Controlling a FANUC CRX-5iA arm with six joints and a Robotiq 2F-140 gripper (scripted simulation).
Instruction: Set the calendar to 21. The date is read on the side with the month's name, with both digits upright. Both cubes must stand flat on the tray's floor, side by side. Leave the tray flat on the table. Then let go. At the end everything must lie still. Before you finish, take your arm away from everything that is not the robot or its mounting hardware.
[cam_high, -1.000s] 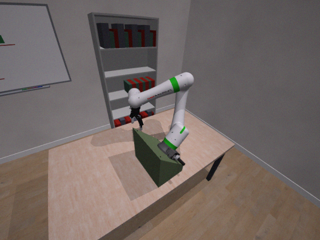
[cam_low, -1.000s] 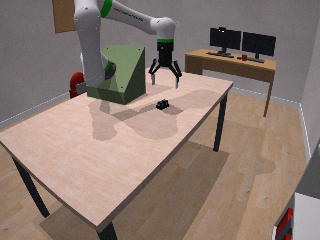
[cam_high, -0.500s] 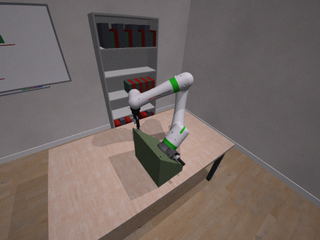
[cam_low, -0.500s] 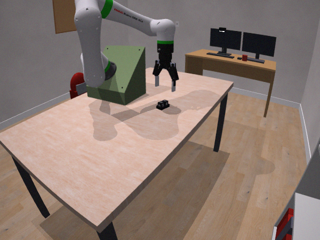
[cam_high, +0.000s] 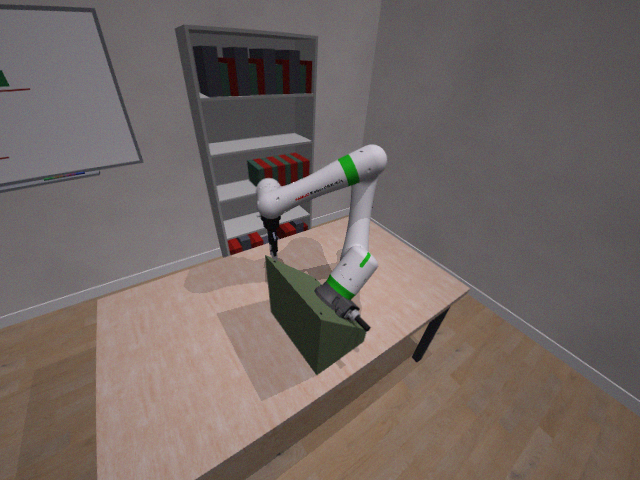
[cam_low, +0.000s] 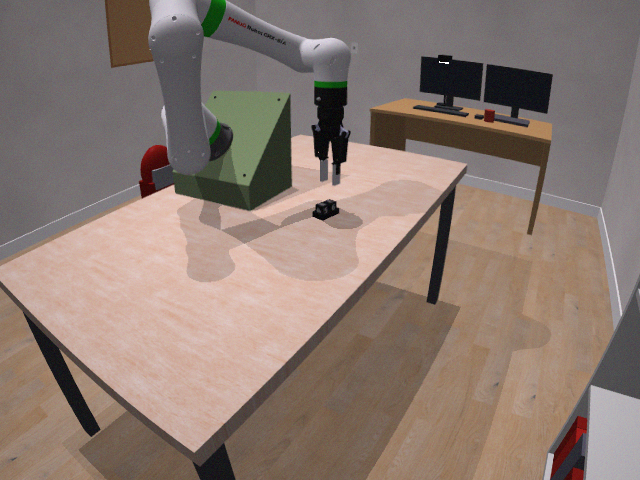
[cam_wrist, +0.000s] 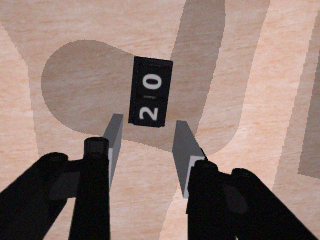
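Now: hand 1 cm past the black tray, 2 cm to the left of it and 12 cm above it.
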